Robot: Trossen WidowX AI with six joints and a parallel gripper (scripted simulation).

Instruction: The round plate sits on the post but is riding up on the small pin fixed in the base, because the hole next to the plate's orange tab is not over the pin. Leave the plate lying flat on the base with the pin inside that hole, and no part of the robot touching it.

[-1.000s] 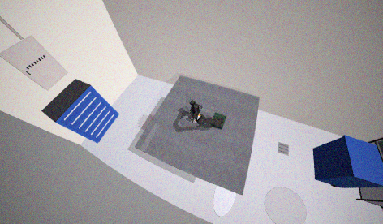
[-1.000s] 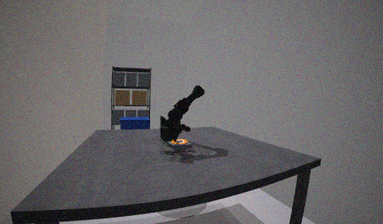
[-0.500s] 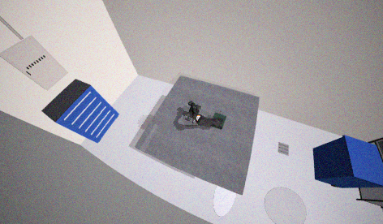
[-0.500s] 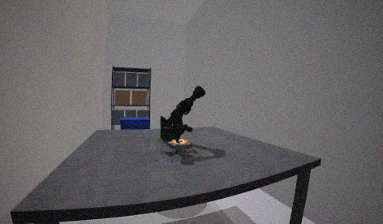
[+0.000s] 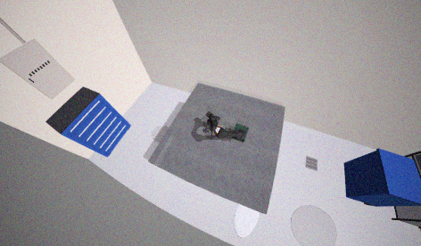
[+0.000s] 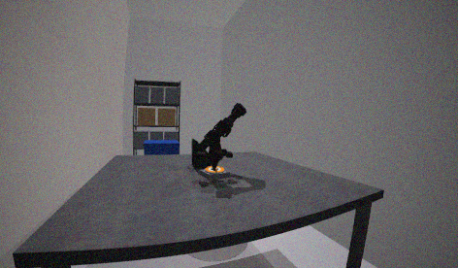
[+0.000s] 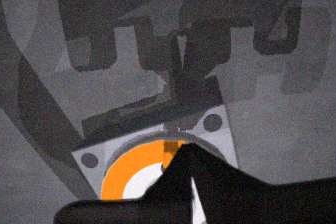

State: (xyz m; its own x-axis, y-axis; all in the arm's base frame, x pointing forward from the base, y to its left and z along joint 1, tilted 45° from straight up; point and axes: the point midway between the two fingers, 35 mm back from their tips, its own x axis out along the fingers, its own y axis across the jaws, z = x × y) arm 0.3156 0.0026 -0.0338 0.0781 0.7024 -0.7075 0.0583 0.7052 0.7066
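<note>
My gripper tip is 5 cm past the grey base, 2 cm to the right of it and 2 cm above it.
</note>
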